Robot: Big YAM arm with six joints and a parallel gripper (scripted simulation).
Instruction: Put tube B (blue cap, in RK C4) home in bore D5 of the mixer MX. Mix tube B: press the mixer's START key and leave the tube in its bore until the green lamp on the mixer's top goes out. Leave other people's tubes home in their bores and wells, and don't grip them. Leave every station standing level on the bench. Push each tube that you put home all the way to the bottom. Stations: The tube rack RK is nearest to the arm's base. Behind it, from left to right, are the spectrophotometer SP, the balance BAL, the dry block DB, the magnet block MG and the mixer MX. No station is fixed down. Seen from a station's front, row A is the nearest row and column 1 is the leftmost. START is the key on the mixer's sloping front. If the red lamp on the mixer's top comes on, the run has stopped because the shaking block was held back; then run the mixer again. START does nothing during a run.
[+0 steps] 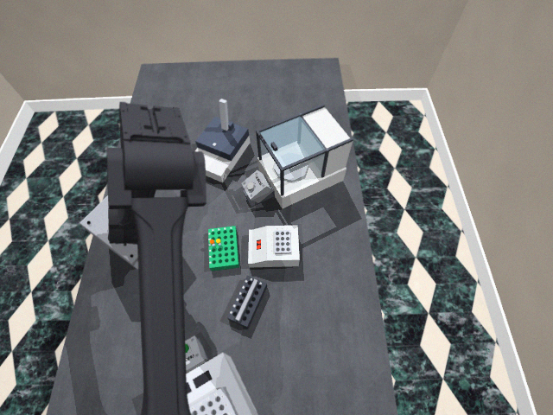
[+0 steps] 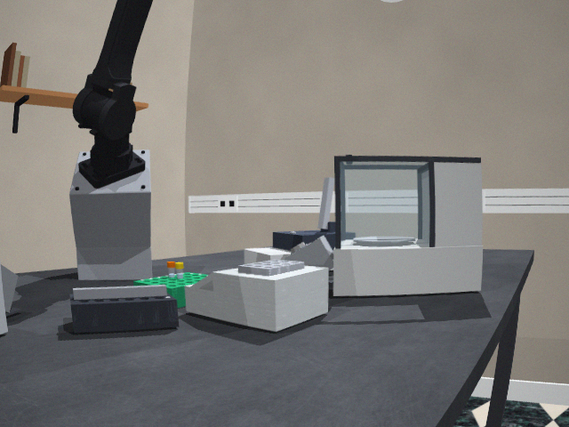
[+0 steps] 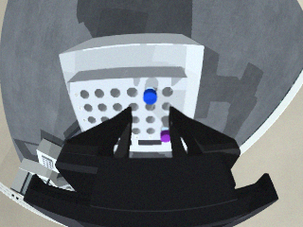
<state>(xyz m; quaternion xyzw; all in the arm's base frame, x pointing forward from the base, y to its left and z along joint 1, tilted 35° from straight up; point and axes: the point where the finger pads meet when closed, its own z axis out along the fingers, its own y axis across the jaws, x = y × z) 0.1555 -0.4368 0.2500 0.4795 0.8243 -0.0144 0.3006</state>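
Right now my hand is 5 cm above the tube B and 1 cm to the left of it. Also, from my hand: green rack RK: 48 cm to the left, 19 cm below, 4 cm ahead; then dark magnet block: 31 cm to the left, 18 cm below, 11 cm ahead; then green start key: 19 cm to the left, 13 cm below, 6 cm behind.
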